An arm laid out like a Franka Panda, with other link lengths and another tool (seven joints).
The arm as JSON. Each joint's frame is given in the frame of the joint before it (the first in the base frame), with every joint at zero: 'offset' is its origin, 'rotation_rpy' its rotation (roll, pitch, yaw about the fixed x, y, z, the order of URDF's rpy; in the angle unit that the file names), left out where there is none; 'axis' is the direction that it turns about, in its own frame. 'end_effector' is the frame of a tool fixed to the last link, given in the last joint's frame.
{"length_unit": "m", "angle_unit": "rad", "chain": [
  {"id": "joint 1", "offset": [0.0, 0.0, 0.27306], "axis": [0.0, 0.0, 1.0]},
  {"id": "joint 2", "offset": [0.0, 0.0, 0.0], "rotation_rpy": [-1.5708, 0.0, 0.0], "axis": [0.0, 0.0, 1.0]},
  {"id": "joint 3", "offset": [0.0, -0.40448, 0.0], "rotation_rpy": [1.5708, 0.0, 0.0], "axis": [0.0, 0.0, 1.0]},
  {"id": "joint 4", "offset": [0.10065, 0.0, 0.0], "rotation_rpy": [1.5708, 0.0, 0.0], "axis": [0.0, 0.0, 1.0]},
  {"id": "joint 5", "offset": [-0.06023, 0.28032, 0.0], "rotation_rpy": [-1.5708, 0.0, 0.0], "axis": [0.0, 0.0, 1.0]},
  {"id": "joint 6", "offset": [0.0, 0.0, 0.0], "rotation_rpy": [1.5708, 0.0, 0.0], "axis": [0.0, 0.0, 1.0]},
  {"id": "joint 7", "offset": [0.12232, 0.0, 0.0], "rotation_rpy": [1.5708, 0.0, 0.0], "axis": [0.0, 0.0, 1.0]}
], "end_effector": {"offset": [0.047, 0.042, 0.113], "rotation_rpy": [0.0, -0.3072, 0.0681]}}
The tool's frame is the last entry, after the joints.
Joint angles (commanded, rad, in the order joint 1, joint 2, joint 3, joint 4, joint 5, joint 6, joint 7), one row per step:
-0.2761, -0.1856, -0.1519, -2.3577, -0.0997, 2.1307, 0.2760
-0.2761, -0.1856, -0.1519, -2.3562, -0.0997, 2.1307, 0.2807
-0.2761, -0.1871, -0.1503, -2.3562, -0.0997, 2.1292, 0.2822
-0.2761, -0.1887, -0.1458, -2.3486, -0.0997, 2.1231, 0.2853
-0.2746, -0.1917, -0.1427, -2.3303, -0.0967, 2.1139, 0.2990
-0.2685, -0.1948, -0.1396, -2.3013, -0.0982, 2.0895, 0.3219
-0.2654, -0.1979, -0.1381, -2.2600, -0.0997, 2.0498, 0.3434
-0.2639, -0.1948, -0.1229, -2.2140, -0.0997, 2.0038, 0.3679
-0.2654, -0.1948, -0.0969, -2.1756, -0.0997, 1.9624, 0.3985
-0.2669, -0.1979, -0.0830, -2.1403, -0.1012, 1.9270, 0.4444
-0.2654, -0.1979, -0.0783, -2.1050, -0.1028, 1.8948, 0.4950
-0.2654, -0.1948, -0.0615, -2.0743, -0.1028, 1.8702, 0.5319
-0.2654, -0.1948, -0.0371, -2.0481, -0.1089, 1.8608, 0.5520
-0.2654, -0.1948, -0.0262, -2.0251, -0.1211, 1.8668, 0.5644
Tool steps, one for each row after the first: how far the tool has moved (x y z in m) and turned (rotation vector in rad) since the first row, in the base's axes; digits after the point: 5 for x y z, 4 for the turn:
0.00001, -0.00021, 0.00065, -0.0009, -0.0015, -0.0047
-0.00014, 0.00055, 0.00111, -0.0011, -0.0015, -0.0047
0.00127, 0.00188, 0.00419, -0.0035, -0.0042, -0.0040
0.00338, 0.00232, 0.01179, -0.0074, -0.0166, -0.0157
0.00622, 0.00394, 0.02197, -0.0140, -0.0237, -0.0308
0.00818, 0.00333, 0.03515, -0.0197, -0.0279, -0.0504
0.01381, 0.00771, 0.04709, -0.0249, -0.0248, -0.0624
0.01901, 0.01658, 0.05817, -0.0318, -0.0221, -0.0725
0.01945, 0.02060, 0.07010, -0.0399, -0.0262, -0.1088
0.01892, 0.02176, 0.08098, -0.0467, -0.0311, -0.1557
0.02239, 0.02793, 0.08972, -0.0532, -0.0356, -0.1785
0.02855, 0.03755, 0.10048, -0.0679, -0.0518, -0.1740
0.03333, 0.04081, 0.11221, -0.0872, -0.0788, -0.1722

